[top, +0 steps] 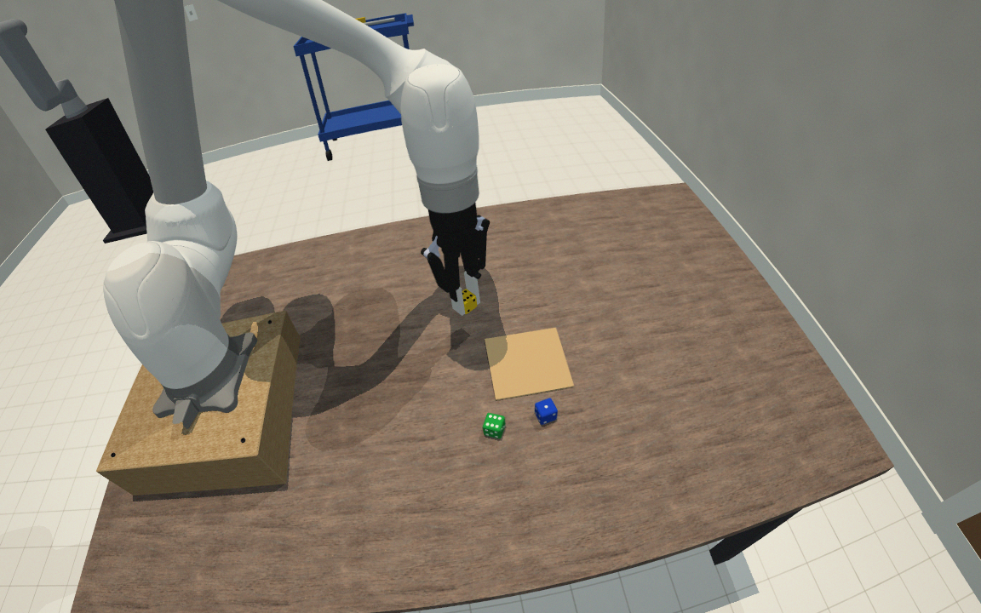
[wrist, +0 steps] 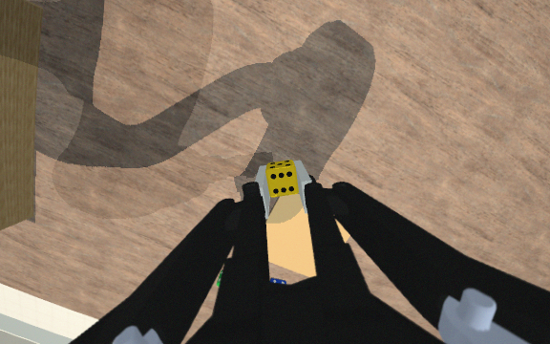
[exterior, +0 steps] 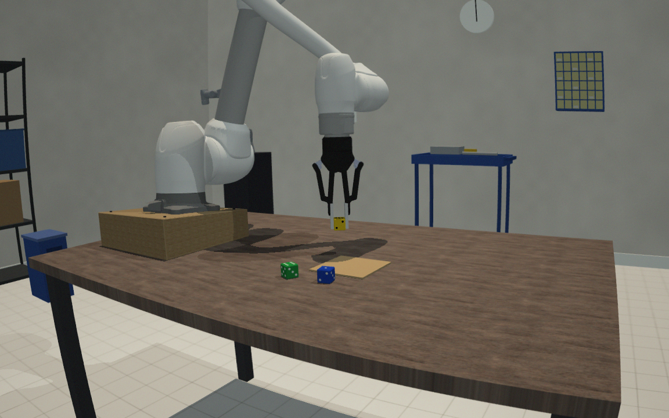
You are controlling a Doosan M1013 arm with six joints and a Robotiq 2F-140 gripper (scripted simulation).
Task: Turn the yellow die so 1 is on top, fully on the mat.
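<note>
The mat lies 10 cm ahead of my hand, 10 cm to the right of it and 10 cm below it. Also, from my hand: green die: 2 cm ahead, 23 cm to the right, 8 cm below; then yellow die: 2 cm below; then blue die: 11 cm ahead, 22 cm to the right, 8 cm below.
</note>
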